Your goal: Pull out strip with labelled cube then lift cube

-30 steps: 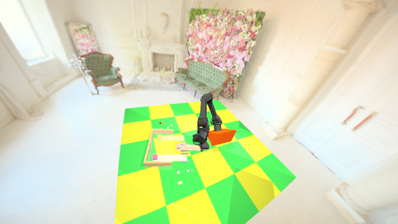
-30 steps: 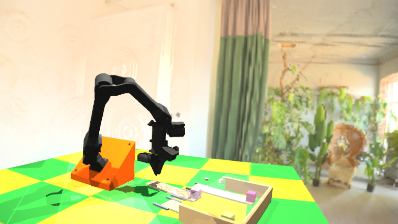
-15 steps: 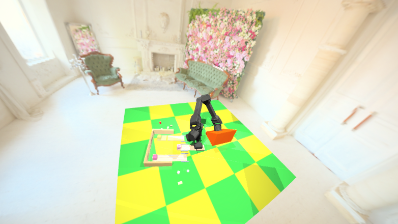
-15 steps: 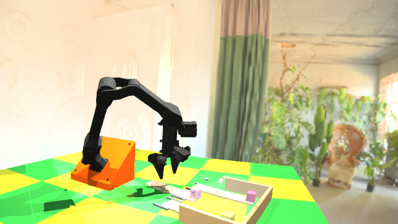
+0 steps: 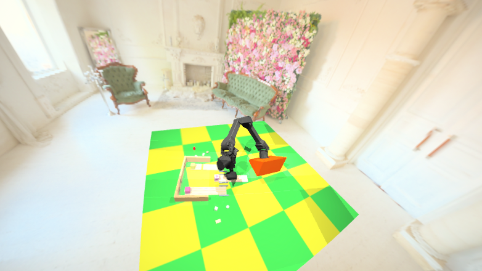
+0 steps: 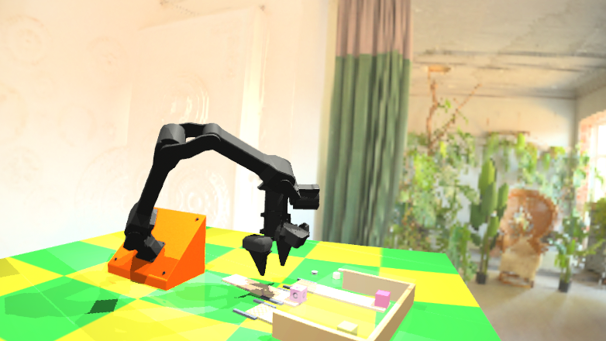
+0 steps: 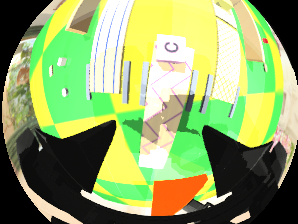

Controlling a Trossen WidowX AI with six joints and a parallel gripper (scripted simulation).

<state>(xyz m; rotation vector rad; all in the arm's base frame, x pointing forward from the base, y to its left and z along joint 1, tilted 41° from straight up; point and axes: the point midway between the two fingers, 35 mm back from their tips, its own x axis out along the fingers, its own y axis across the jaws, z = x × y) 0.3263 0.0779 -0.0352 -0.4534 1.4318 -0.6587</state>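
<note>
Now: the labelled cube 8 cm ahead of my gripper tip, 4 cm below it and 2 cm to the right of it. From my gripper tip the other things lie so: red bit 35 cm to the right, 20 cm ahead, 5 cm below; strip 6 cm below, 3 cm behind.
</note>
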